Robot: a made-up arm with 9 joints. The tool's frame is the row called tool.
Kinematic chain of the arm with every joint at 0, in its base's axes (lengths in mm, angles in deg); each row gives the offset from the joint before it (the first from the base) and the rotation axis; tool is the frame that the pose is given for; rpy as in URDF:
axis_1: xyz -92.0 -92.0 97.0 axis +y
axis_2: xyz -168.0 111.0 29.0 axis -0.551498 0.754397 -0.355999
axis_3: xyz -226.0 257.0 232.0 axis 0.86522 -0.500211 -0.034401
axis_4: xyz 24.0 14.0 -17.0 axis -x
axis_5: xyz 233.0 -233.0 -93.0 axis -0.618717 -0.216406 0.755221
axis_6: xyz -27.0 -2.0 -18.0 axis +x
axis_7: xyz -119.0 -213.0 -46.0 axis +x
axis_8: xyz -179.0 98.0 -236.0 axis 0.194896 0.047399 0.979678
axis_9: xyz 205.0 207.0 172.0 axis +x
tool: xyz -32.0 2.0 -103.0 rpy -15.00 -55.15 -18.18
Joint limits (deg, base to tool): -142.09..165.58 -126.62..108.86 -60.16..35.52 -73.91..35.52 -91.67..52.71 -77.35..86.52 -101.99..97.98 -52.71..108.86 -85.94..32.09
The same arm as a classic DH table. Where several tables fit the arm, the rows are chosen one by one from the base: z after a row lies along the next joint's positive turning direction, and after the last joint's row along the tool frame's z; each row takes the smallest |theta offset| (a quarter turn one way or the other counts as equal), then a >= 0, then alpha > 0; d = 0 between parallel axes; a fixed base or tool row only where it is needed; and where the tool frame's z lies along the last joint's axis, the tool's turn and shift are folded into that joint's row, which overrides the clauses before.
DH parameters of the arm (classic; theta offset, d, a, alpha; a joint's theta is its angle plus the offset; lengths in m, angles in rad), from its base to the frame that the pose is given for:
base (fixed): 0 0.097 -0.092 -1.5708
axis_1: 0.9976 -0.1251 -0.1155 -0.7161
axis_2: 1.1787 0.0404 -0.2326 2.5723
axis_3: 0.8555 -0.4845 0.0179 2.6164
axis_4: 1.3604 -0.2592 0.2496 -0.9037
axis_5: 0 -0.0534 0.0069 -2.2379
axis_6: -0.0664 0 0.2179 0
axis_7: -0.261 -0.2923 -0.1093 1.3746
axis_8: 0 -0.0501 -0.1984 -1.3746
axis_9: -0.6809 0.0683 -0.0701 2.3082
tool (fixed): 0.8234 -0.102 0 0
Joint limits (rad, base to tool): -2.4799..2.8899 -2.2099..1.9 -1.05..0.6199 -1.29..0.6199 -1.5999..0.92 -1.35..1.5101 -1.7801..1.7101 -0.92..1.9 -1.4999..0.5601

